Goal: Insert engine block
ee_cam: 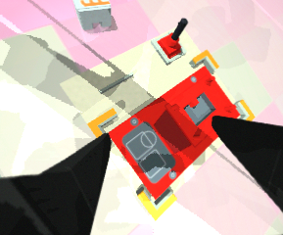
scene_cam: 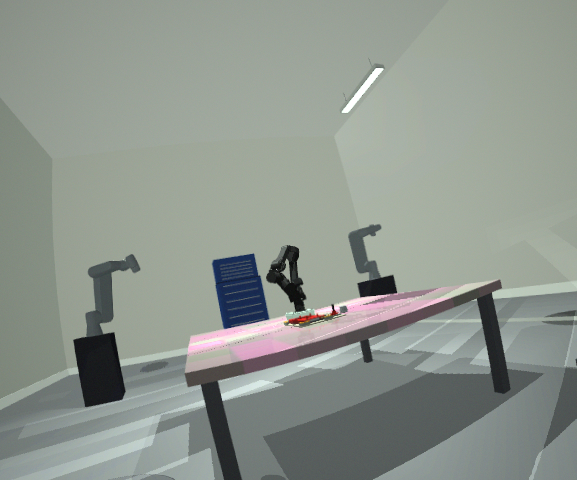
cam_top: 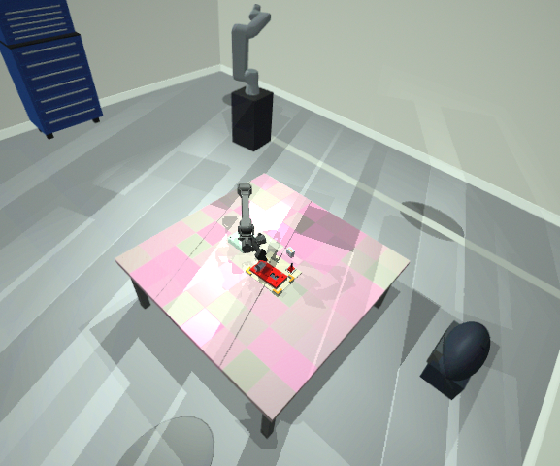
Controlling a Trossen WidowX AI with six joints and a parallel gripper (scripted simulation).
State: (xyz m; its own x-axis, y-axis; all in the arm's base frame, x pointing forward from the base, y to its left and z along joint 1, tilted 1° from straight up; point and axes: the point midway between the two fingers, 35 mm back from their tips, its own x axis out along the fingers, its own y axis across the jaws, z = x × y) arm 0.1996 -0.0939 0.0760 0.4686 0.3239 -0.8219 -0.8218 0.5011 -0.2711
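Right now my gripper tip is 6 cm short of the grey engine block, 19 cm to the right of it and 8 cm above it.
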